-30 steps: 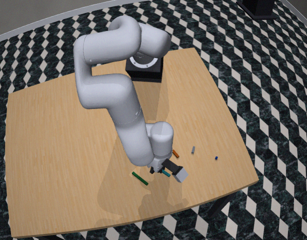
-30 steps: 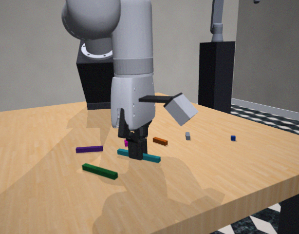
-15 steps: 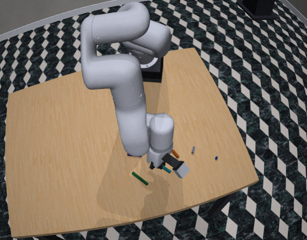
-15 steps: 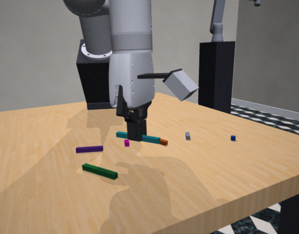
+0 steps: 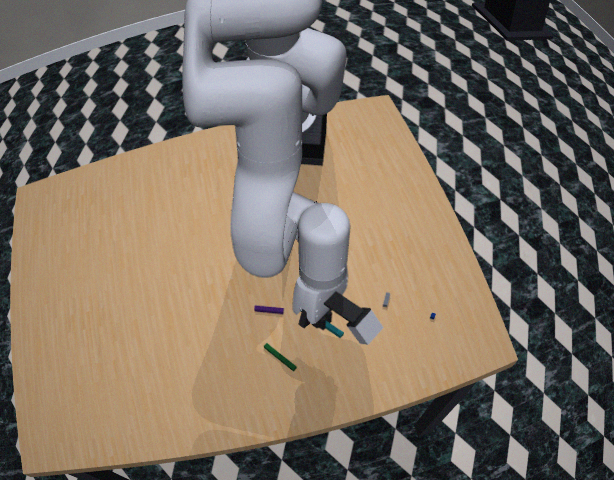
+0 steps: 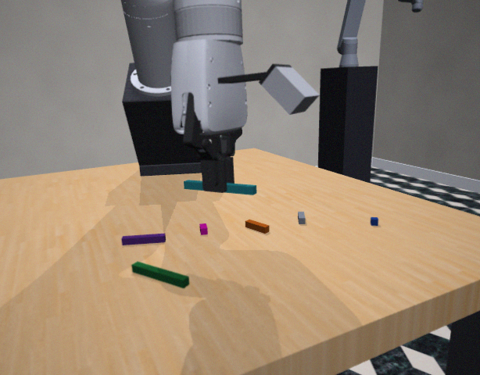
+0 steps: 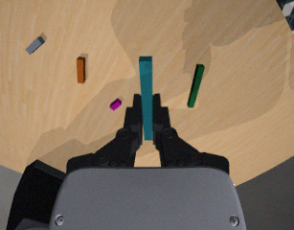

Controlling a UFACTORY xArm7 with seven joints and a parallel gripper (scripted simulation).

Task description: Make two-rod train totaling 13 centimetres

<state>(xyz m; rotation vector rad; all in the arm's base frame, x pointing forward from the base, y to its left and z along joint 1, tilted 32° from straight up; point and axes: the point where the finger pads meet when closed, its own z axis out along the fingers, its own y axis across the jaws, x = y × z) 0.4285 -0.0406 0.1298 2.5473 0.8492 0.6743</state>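
The grey rod is 4 cm behind my hand, 16 cm to the left of it and 11 cm below it. The rest, counted from my hand: turquoise rod (2 cm below); green rod (2 cm ahead, 9 cm to the right, 11 cm below); magenta rod (8 cm behind, 1 cm to the left, 11 cm below).
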